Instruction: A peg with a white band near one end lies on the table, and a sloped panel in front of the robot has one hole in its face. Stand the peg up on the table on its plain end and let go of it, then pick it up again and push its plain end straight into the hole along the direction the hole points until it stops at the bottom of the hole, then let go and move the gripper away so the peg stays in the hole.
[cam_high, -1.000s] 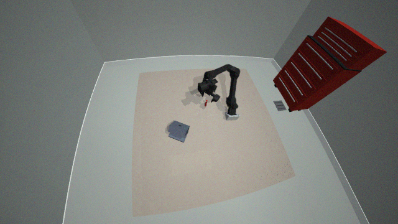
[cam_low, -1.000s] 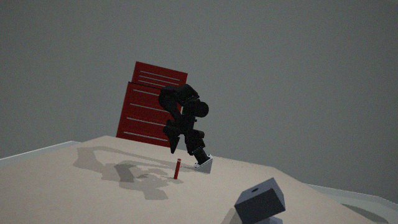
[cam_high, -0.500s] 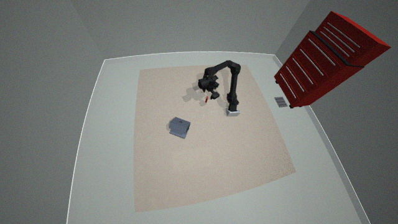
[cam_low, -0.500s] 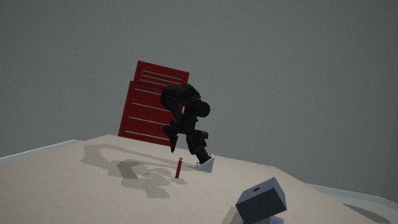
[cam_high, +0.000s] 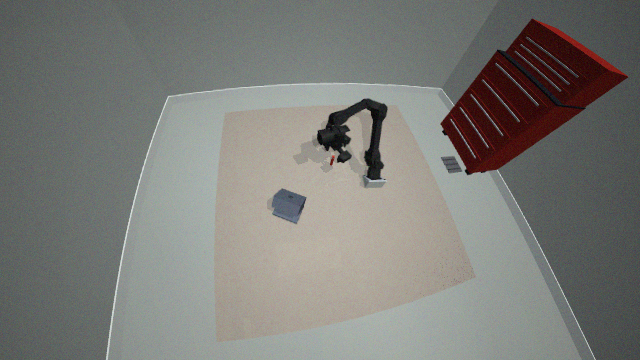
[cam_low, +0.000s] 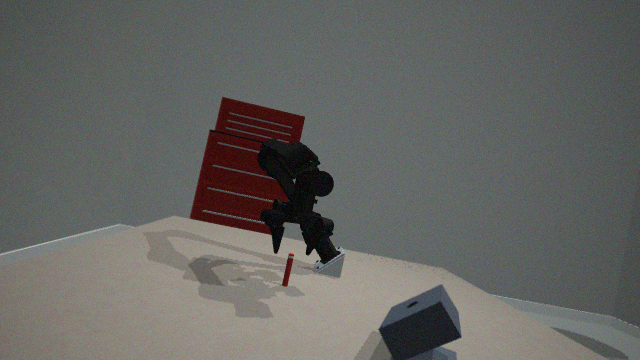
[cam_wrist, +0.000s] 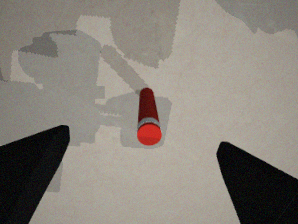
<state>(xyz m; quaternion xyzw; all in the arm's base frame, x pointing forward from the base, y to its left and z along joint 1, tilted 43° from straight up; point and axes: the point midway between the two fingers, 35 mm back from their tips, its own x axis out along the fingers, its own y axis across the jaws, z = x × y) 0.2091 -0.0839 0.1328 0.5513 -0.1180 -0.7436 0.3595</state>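
The red peg is 2 cm below my gripper tip. Round my gripper tip: grey sloped panel: 27 cm ahead, 21 cm to the left, 1 cm below.
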